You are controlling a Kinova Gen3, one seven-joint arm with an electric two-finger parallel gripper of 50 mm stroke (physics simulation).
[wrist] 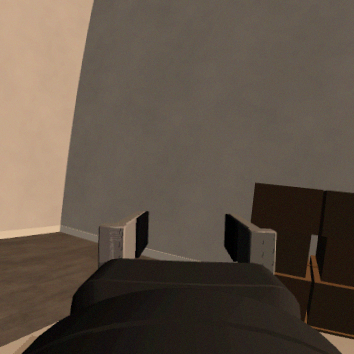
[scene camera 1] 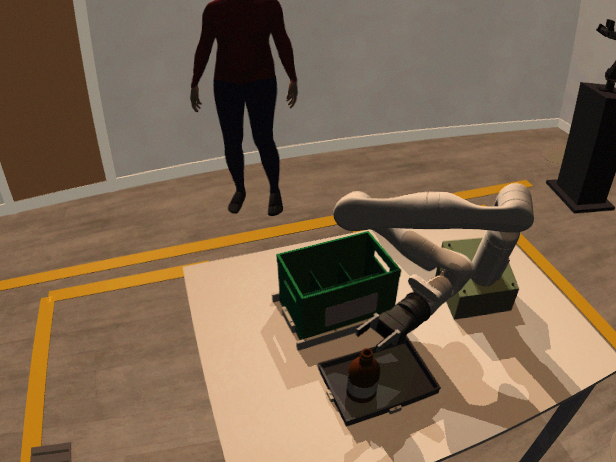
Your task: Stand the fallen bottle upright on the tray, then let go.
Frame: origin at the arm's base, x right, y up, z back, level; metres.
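Where they show: gripper, fingertip midpoint: (wrist: 185,228) (scene camera 1: 366,341); arm's base, link origin: (scene camera 1: 483,273).
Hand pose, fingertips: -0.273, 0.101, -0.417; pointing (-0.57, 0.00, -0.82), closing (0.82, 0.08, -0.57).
Each offset is from my fingertips to the top centre of the thing, as dx, dy, dz. "*": to the spot under its first point. Level surfaces: height alone.
A brown bottle {+0.007, -0.048, +0.006} (scene camera 1: 363,376) with a pale label band stands upright on the dark tray {* -0.043, -0.206, +0.154} (scene camera 1: 423,398), towards its left side, its neck pointing up. The bottle does not show in the wrist view. My gripper (scene camera 1: 368,339) (wrist: 185,228) is open, its two fingers wide apart with no object between them. In the scene view it is above and behind the bottle, apart from it, tilted down to the left over the back edge of the tray.
A green divided crate {+0.307, -0.033, -0.009} (scene camera 1: 305,315) stands behind the tray on the pale table {dy -0.209} (scene camera 1: 240,390). The arm's green base block (scene camera 1: 484,306) is at the right. A person (scene camera 1: 245,55) stands beyond the table. Brown boxes (wrist: 287,225) show in the wrist view.
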